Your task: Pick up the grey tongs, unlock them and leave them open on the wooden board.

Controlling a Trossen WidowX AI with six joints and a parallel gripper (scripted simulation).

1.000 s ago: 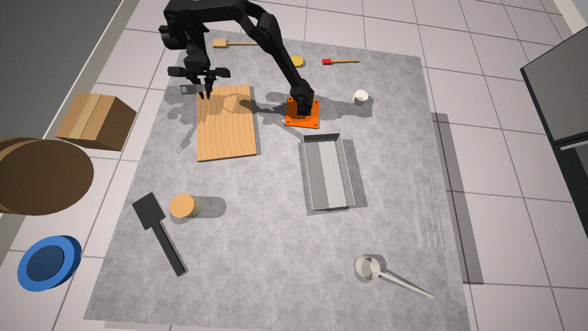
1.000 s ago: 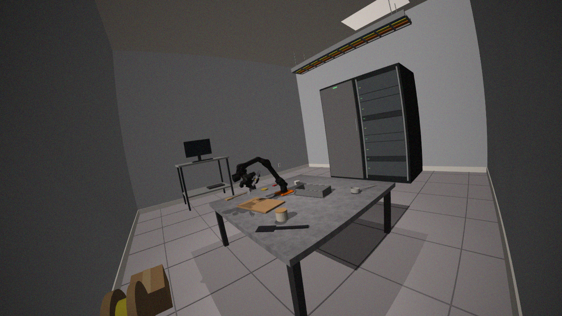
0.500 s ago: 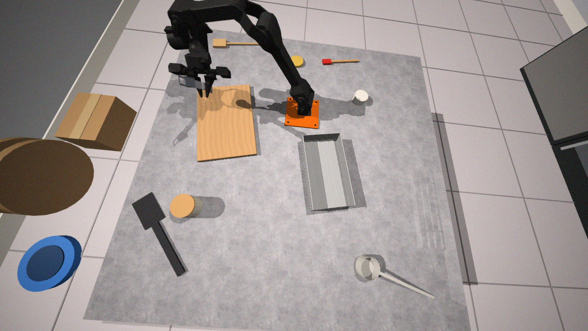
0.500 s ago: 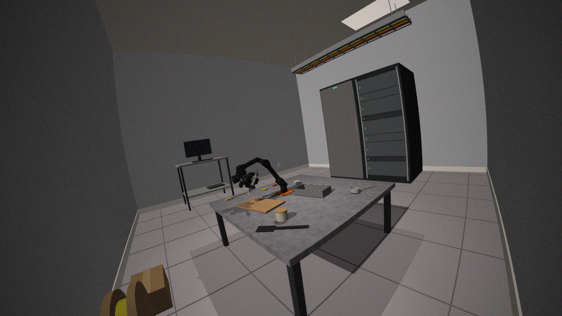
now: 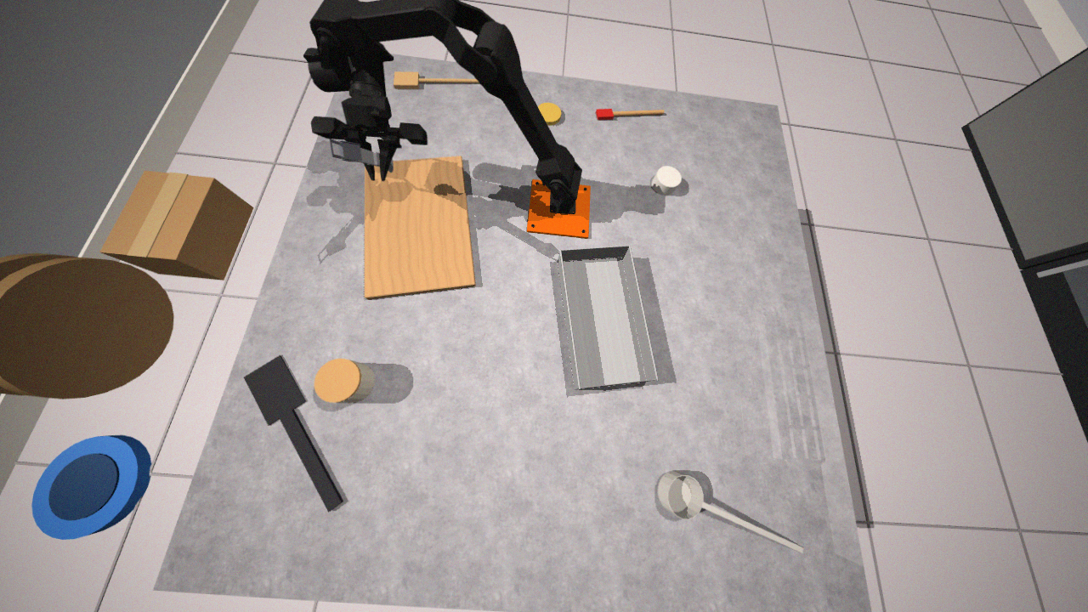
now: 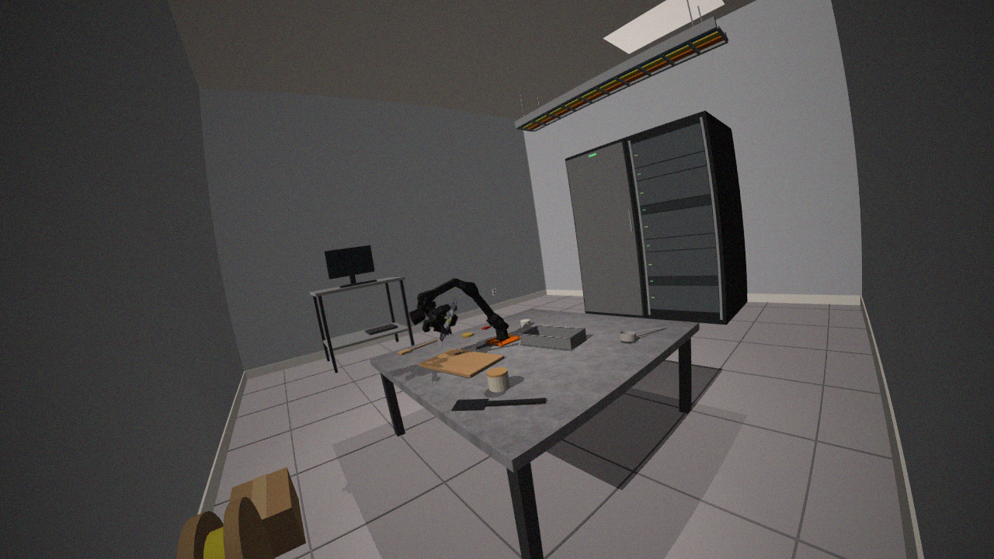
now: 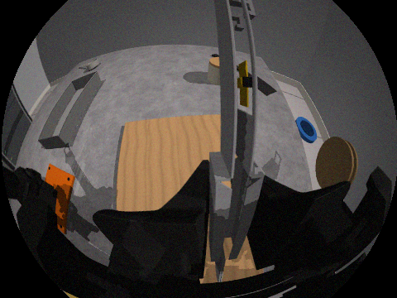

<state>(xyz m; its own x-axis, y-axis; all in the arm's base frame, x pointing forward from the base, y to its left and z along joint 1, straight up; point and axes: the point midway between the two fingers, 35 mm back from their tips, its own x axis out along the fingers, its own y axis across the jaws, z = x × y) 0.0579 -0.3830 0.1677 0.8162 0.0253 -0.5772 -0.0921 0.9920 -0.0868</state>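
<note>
The wooden board lies 150 mm below my gripper tip and 30 mm to the left of it. Round my gripper tip: black spatula (460 mm ahead, 150 mm to the right, 150 mm below); yellow disc (380 mm behind, 340 mm to the left, 150 mm below); small yellow lock (60 mm above).
</note>
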